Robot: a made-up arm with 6 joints.
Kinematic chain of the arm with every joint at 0, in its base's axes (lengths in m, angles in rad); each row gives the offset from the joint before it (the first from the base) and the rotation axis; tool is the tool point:
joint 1: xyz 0 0 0.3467 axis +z
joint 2: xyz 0 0 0 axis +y
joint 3: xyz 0 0 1.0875 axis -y
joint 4: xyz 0 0 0 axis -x
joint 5: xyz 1.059 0 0 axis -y
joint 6: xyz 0 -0.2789 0 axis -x
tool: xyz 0 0 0
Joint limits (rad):
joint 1: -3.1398..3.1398
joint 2: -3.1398..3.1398
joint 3: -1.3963..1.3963
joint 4: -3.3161..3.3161
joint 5: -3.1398..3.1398
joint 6: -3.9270..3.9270
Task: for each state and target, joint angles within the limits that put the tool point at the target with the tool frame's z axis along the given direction. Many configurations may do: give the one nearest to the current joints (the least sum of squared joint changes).
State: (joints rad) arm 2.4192 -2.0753 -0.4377 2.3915 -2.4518 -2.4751
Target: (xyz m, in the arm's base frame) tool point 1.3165 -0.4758 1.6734 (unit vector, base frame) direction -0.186 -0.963 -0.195
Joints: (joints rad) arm 2.9142 -1.2906 0.3964 2.2119 -2.8943 -2.4564
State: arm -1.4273 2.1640 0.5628 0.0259 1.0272 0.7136
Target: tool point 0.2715 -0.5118 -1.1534 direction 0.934 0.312 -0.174
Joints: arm -0.5823 2.0859 0.0692 0.0739 0.1539 0.8126
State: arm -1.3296 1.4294 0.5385 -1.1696 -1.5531 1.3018
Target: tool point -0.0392 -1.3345 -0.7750 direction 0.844 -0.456 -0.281
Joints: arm -1.4294 1.6403 0.4385 -0.6204 -1.7773 1.0722
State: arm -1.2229 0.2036 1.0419 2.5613 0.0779 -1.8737
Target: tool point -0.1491 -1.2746 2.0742 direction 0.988 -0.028 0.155
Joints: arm -1.8718 0.5028 1.1727 2.5762 0.3975 -1.2762
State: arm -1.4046 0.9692 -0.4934 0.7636 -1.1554 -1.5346
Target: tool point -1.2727 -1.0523 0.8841 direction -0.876 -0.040 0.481
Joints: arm -2.3269 0.6097 0.0966 0.7507 -1.2140 -1.2305
